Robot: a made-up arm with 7 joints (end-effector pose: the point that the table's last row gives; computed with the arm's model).
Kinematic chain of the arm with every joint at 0, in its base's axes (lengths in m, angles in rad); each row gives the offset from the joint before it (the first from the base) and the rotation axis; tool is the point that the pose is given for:
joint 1: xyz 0 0.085 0 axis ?
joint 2: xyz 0 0.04 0 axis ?
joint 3: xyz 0 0 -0.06 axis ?
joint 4: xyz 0 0 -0.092 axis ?
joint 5: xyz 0 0 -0.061 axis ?
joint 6: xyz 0 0 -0.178 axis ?
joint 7: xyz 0 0 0 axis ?
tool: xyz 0 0 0
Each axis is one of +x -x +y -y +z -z.
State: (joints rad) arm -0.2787 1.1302 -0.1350 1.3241 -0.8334 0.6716 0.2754
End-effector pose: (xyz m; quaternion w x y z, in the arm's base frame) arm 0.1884 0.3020 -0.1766 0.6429 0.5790 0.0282 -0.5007
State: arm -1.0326 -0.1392 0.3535 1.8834 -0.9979 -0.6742 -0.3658
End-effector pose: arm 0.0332 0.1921 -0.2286 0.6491 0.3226 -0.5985 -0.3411
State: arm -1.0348 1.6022 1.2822 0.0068 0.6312 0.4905 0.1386
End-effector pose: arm 0.0121 0.5158 0.0067 0.7329 0.5020 -0.1792 0.4228
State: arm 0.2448 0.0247 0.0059 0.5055 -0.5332 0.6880 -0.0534
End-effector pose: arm 0.1998 0.1346 -0.3222 0.9581 0.2102 -0.0320 -0.1921
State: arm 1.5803 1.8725 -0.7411 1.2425 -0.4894 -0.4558 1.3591
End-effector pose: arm 0.0762 0.3891 0.1676 0.7187 0.4633 -0.0545 -0.5156
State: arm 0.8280 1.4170 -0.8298 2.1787 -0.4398 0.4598 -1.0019
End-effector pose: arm 0.1967 0.1181 -0.0008 0.0032 -0.6305 0.7437 0.2220
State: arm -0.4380 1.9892 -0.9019 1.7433 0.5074 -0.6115 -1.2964
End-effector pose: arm 0.0798 0.3015 -0.1739 0.6219 0.4018 -0.5905 -0.3210
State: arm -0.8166 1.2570 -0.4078 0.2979 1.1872 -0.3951 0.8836
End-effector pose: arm -0.0608 0.4783 -0.1455 0.9849 0.0981 -0.0930 -0.1077
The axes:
joint 1: -y
joint 2: +x
joint 3: +z
joint 4: -y
joint 5: +z
joint 6: +y
joint 7: -x

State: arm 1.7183 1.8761 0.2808 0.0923 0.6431 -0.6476 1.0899
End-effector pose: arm -0.1248 0.4951 0.0029 0.1271 0.5081 -0.8392 0.1465
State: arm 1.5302 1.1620 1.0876 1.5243 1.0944 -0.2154 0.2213
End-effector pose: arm -0.1245 0.3587 0.1161 0.5233 -0.1058 0.8331 -0.1443
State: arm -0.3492 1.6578 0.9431 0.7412 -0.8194 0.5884 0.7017
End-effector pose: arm 0.1433 0.4407 0.1166 0.7420 0.6698 0.0221 -0.0192
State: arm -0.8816 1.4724 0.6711 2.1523 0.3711 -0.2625 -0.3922
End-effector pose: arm 0.1933 0.1578 -0.0434 0.4245 0.1790 -0.7924 -0.3998
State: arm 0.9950 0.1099 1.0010 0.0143 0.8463 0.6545 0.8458
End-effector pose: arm 0.3267 0.1707 -0.2099 0.3025 -0.7523 -0.3707 0.4529
